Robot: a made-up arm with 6 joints.
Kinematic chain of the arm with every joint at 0, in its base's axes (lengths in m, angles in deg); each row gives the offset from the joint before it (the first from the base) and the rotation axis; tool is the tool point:
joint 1: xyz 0 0 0.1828 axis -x
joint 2: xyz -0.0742 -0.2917 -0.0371 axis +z
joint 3: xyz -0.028 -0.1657 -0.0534 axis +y
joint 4: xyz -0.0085 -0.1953 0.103 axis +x
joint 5: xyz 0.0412 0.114 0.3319 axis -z
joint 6: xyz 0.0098 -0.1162 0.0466 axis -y
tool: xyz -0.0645 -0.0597 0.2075
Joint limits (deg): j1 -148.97..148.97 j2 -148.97..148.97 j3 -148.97..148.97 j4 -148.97..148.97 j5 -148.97..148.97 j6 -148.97..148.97
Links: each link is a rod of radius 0.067 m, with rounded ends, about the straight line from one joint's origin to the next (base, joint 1, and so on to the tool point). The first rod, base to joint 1, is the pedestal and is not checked.
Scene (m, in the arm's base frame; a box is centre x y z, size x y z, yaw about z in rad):
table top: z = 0
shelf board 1: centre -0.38 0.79 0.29 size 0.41 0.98 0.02 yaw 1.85
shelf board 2: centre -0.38 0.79 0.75 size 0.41 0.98 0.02 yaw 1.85
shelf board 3: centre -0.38 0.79 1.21 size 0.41 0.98 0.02 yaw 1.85
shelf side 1: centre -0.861 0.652 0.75 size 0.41 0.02 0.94 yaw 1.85
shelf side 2: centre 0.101 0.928 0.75 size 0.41 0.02 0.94 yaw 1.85
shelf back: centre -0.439 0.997 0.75 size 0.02 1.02 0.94 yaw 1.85
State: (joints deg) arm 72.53 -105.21 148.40 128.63 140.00 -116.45
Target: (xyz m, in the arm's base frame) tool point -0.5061 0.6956 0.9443
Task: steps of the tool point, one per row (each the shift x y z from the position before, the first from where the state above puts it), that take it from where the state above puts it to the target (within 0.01 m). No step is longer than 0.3 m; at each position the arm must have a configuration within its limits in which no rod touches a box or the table.
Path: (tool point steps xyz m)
1: -0.0155 0.0375 0.1518
2: 0.0188 0.0981 0.1485
3: 0.0562 0.1563 0.1194
4: 0.0939 0.2009 0.0656
5: 0.1301 0.2211 -0.0058

